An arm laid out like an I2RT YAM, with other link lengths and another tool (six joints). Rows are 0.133 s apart.
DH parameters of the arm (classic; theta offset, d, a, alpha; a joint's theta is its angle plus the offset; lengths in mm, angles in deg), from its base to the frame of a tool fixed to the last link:
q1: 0 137.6 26.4 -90
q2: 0 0 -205.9 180
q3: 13.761 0 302.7 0
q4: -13.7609 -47.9 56.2 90
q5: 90 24.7 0 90
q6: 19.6 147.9 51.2 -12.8
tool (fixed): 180 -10.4 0 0
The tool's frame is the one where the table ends.
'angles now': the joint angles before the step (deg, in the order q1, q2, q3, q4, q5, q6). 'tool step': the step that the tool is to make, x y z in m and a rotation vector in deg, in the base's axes. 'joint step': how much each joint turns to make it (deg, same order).
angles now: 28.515 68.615 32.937 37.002 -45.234 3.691
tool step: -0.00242 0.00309 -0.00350 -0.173 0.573 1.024
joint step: 0.297 0.661 0.107 0.109 -0.725 0.196
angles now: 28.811 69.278 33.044 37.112 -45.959 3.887
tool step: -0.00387 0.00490 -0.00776 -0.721 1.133 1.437
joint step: 0.578 1.247 0.265 -0.439 -0.859 -0.111
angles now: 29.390 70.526 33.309 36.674 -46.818 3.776
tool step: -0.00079 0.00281 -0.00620 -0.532 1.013 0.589
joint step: 0.294 1.283 0.437 -0.265 -0.296 0.045
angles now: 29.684 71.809 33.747 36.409 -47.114 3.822
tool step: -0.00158 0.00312 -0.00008 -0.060 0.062 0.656
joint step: 0.396 0.438 0.387 -0.065 -0.259 -0.043
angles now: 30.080 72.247 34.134 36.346 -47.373 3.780
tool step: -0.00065 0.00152 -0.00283 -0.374 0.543 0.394
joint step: 0.152 0.573 0.318 -0.468 -0.240 -0.088
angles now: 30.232 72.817 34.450 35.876 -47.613 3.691
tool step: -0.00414 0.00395 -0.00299 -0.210 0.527 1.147
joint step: 0.567 0.483 0.090 -0.102 -0.584 0.088
